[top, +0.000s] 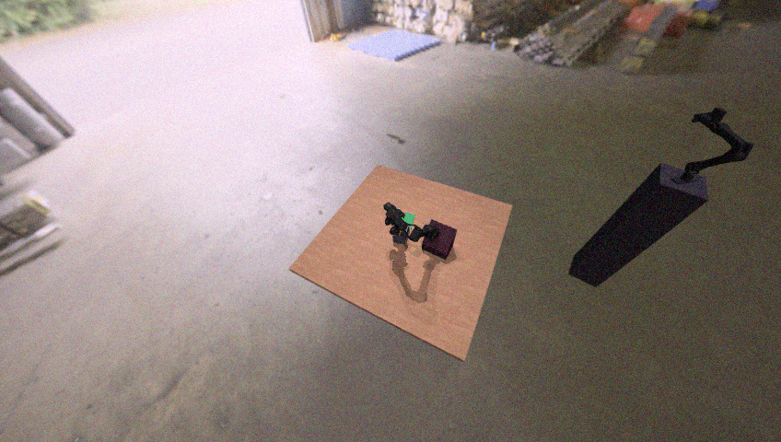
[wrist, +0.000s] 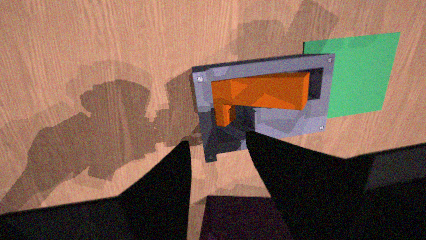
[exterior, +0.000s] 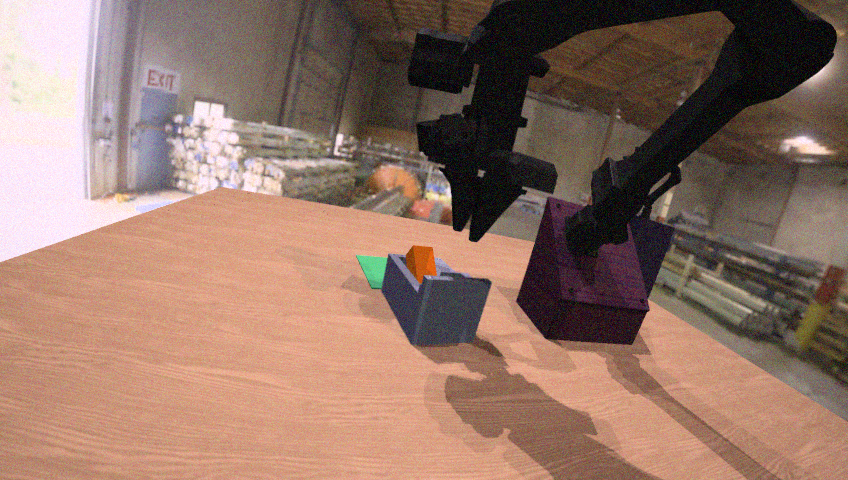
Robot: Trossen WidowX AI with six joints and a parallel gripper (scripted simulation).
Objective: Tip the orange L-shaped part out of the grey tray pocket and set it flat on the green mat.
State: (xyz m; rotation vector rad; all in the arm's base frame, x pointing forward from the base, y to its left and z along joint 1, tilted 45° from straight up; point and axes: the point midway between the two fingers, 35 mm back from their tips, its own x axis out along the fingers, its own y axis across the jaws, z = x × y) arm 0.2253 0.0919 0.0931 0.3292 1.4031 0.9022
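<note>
Right now the orange L-shaped part is 100 mm below my gripper tip, 40 mm to the right of it and 10 mm ahead of it. From my gripper tip the other things lie so: green mat 210 mm to the right, 160 mm below, 70 mm ahead.
</note>
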